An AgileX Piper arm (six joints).
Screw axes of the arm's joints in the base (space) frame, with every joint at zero. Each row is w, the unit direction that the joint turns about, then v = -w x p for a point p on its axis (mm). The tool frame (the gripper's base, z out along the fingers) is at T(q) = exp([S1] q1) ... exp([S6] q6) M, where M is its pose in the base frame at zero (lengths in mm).
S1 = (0, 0, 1, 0.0, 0.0, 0.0)
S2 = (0, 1, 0, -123.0, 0.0, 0.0)
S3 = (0, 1, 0, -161.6, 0.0, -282.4)
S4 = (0.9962, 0, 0.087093, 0.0, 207.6, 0.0)
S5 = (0, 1, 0, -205.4, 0.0, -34.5)
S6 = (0.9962, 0, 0.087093, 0.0, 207.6, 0.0)
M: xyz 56.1 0.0 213.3 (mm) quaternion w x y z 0.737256 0 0.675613 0
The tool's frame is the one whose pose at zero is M.
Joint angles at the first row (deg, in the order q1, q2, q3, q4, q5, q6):
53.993, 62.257, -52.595, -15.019, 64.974, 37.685
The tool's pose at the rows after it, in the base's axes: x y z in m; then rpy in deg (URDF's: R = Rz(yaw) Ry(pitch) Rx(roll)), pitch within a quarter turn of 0, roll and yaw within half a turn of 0:
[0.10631, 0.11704, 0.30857, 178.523, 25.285, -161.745]
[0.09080, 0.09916, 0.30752, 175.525, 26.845, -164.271]
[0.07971, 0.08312, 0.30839, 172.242, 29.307, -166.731]
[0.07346, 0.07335, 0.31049, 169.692, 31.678, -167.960]
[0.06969, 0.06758, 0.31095, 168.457, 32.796, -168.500]
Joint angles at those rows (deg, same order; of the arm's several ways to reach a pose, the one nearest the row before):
55.644, 55.743, -48.602, -15.019, 67.140, 40.381
56.721, 49.680, -45.390, -14.809, 67.667, 42.774
57.030, 44.131, -43.170, -14.920, 67.558, 44.195
57.026, 40.483, -42.139, -15.035, 66.945, 44.286
57.032, 38.406, -41.515, -15.038, 66.840, 44.182

